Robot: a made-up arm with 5 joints. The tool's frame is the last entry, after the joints.
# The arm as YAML. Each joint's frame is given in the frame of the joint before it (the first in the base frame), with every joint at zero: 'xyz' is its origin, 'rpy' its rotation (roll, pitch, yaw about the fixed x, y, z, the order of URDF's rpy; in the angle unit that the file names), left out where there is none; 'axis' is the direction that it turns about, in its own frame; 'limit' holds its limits. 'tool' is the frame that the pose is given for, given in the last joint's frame.
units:
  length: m
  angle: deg
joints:
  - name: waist
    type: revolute
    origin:
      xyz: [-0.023, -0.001, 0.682]
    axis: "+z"
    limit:
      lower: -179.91
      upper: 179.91
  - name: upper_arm
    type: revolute
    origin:
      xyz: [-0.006, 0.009, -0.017]
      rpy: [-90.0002, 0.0, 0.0]
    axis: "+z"
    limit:
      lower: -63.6
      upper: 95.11
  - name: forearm
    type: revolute
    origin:
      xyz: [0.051, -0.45, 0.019]
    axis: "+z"
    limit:
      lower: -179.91
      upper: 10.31
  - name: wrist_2
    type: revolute
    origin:
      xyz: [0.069, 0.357, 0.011]
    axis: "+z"
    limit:
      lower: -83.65
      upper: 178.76
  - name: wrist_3
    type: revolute
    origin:
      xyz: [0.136, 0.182, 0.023]
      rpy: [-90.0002, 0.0, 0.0]
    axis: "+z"
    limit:
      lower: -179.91
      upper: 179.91
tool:
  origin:
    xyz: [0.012, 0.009, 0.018]
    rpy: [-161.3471, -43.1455, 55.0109]
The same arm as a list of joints. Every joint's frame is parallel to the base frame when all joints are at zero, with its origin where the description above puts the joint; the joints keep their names.
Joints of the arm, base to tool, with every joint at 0 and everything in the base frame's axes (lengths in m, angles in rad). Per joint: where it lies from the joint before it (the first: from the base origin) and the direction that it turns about. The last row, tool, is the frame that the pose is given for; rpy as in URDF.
waist: axis +z offset -0.023 -0.001 0.682
upper_arm: axis +y offset -0.006 0.009 -0.017
forearm: axis +y offset 0.051 0.019 0.45
wrist_2: axis +y offset 0.069 0.011 -0.357
wrist_3: axis -z offset 0.136 0.023 -0.182
tool: offset 0.012 -0.009 -0.018 rpy 0.3255 0.753 -0.9601
Joint limits (rad, base to tool): -3.14..3.14 -1.11..1.66 -3.14..0.1799 -1.46..3.12 -3.14..3.14

